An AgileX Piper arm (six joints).
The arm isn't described. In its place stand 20 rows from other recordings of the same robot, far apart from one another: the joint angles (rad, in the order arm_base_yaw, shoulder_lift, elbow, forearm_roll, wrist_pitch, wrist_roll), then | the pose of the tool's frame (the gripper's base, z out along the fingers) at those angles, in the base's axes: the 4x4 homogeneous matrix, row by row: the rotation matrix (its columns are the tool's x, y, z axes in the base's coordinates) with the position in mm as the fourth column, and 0 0 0 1 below.
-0.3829, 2.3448, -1.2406, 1.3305, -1.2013, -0.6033 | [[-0.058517, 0.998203, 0.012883, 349.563], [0.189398, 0.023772, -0.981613, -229.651], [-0.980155, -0.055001, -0.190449, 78.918], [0, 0, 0, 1]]
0.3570, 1.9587, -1.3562, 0.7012, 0.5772, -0.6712 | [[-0.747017, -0.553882, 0.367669, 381.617], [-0.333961, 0.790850, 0.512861, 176.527], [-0.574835, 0.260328, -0.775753, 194.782], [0, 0, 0, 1]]
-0.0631, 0.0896, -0.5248, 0.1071, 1.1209, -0.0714 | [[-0.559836, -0.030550, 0.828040, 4.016], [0.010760, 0.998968, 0.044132, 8.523], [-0.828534, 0.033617, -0.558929, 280.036], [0, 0, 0, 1]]
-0.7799, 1.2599, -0.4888, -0.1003, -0.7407, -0.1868 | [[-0.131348, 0.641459, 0.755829, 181.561], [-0.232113, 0.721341, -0.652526, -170.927], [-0.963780, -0.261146, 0.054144, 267.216], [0, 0, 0, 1]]
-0.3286, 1.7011, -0.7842, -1.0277, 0.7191, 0.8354 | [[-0.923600, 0.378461, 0.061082, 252.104], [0.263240, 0.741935, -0.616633, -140.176], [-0.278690, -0.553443, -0.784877, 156.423], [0, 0, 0, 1]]
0.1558, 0.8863, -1.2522, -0.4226, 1.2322, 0.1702 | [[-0.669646, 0.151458, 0.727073, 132.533], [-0.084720, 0.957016, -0.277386, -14.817], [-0.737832, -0.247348, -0.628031, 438.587], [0, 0, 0, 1]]
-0.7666, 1.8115, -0.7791, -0.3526, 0.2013, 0.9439 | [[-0.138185, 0.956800, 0.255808, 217.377], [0.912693, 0.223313, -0.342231, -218.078], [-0.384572, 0.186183, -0.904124, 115.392], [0, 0, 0, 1]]
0.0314, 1.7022, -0.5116, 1.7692, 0.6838, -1.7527 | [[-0.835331, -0.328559, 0.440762, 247.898], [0.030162, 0.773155, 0.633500, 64.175], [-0.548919, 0.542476, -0.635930, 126.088], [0, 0, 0, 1]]
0.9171, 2.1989, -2.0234, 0.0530, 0.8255, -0.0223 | [[-0.492260, -0.801062, 0.340559, 303.979], [-0.620144, 0.597300, 0.508581, 402.637], [-0.610821, 0.039158, -0.790800, 256.636], [0, 0, 0, 1]]
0.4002, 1.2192, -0.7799, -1.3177, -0.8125, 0.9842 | [[0.123370, -0.917388, 0.378389, 202.001], [-0.121521, 0.364466, 0.923253, 154.902], [-0.984892, -0.159885, -0.066518, 329.532], [0, 0, 0, 1]]
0.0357, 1.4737, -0.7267, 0.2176, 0.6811, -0.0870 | [[-0.972635, 0.012930, 0.231979, 243.623], [0.047557, 0.988390, 0.144305, 21.079], [-0.227419, 0.151388, -0.961957, 183.949], [0, 0, 0, 1]]
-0.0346, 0.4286, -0.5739, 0.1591, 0.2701, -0.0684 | [[-0.034845, -0.004719, 0.999382, 89.073], [0.086102, 0.996257, 0.007706, 0.766], [-0.995677, 0.086317, -0.034308, 351.536], [0, 0, 0, 1]]
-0.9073, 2.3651, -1.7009, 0.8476, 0.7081, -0.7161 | [[-0.549806, 0.546595, 0.631623, 335.033], [0.695472, 0.718369, -0.016279, -356.537], [-0.462636, 0.430326, -0.775104, 104.458], [0, 0, 0, 1]]
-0.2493, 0.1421, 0.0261, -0.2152, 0.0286, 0.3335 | [[-0.074788, 0.263280, 0.961816, 65.837], [0.140915, 0.957629, -0.251176, -17.335], [-0.987193, 0.116750, -0.108720, 192.952], [0, 0, 0, 1]]
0.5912, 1.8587, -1.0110, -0.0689, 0.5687, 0.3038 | [[-0.915422, -0.337021, 0.220044, 280.757], [-0.321740, 0.941203, 0.103059, 184.407], [-0.241839, 0.023546, -0.970031, 137.631], [0, 0, 0, 1]]
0.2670, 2.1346, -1.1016, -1.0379, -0.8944, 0.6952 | [[-0.261245, -0.834019, 0.485967, 379.987], [-0.163357, 0.534388, 0.829303, 167.308], [-0.951349, 0.137265, -0.275849, 125.469], [0, 0, 0, 1]]
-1.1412, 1.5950, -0.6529, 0.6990, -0.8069, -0.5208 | [[-0.068994, 0.995833, -0.059640, 88.950], [0.163096, -0.047719, -0.985456, -295.680], [-0.984195, -0.077718, -0.159124, 215.141], [0, 0, 0, 1]]
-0.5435, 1.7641, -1.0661, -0.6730, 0.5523, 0.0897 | [[-0.956342, 0.184807, 0.226401, 286.076], [0.042155, 0.853808, -0.518879, -207.617], [-0.289195, -0.486681, -0.824323, 191.910], [0, 0, 0, 1]]
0.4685, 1.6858, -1.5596, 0.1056, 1.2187, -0.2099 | [[-0.753428, -0.615870, 0.230327, 308.427], [-0.573674, 0.786871, 0.227450, 166.179], [-0.321317, 0.039235, -0.946159, 325.196], [0, 0, 0, 1]]
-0.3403, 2.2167, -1.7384, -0.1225, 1.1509, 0.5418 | [[-0.672434, 0.740118, -0.007638, 415.032], [0.735766, 0.667286, -0.115662, -157.724], [-0.080507, -0.083395, -0.993259, 159.621], [0, 0, 0, 1]]
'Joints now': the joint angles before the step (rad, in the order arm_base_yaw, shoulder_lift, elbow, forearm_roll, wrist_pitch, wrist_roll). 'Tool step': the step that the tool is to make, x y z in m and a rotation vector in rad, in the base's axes. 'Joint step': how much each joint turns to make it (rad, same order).
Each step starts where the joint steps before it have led.
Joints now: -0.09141, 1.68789, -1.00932, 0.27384, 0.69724, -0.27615
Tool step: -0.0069, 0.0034, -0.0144, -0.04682, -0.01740, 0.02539
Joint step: 0.02091, -0.00020, 0.06663, -0.03950, -0.09047, 0.00015
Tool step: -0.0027, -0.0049, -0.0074, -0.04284, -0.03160, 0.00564
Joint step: -0.00643, 0.00038, 0.03776, -0.03910, -0.07451, 0.00002
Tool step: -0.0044, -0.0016, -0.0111, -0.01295, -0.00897, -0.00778
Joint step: -0.00238, 0.00959, 0.04278, -0.00556, -0.06349, -0.00004
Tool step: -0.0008, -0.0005, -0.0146, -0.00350, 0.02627, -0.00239
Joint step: -0.00005, 0.03763, 0.01783, -0.00221, -0.03007, -0.00014
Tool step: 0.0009, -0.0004, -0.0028, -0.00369, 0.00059, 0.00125
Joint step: -0.00017, 0.00978, 0.00042, -0.00329, -0.01005, -0.00033
